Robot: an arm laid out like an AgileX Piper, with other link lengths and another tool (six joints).
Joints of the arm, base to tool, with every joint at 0 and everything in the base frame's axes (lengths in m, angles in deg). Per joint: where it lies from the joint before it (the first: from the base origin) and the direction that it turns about. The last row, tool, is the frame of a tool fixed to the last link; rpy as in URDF.
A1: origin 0 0 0.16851 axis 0 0 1
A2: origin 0 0 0 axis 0 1 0
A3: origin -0.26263 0 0.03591 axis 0 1 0
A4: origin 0.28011 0 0.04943 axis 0.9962 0 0.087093
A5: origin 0 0 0 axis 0 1 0
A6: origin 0.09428 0 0.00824 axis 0.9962 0 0.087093
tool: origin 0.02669 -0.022 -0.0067 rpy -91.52 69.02 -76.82
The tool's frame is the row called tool.
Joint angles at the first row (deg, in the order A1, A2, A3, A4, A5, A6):
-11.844 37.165 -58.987 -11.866 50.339 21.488
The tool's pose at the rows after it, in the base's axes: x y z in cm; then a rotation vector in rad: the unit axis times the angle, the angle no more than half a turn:
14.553 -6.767 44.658 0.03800 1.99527 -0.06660
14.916 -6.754 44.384 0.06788 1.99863 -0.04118
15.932 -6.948 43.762 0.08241 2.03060 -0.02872
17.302 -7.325 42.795 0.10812 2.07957 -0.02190
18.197 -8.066 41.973 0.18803 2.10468 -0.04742
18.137 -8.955 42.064 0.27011 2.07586 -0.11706
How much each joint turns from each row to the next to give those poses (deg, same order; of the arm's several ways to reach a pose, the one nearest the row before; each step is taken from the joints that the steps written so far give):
-0.002 0.125 0.000 0.874 0.000 0.869
0.002 0.748 0.001 0.254 -0.001 1.678
0.001 2.163 -0.001 -0.002 -0.109 0.621
-0.002 3.138 0.000 -0.689 0.000 1.198
-0.001 2.616 0.102 -3.967 0.000 5.072
0.003 0.627 0.106 -6.489 -0.407 6.537

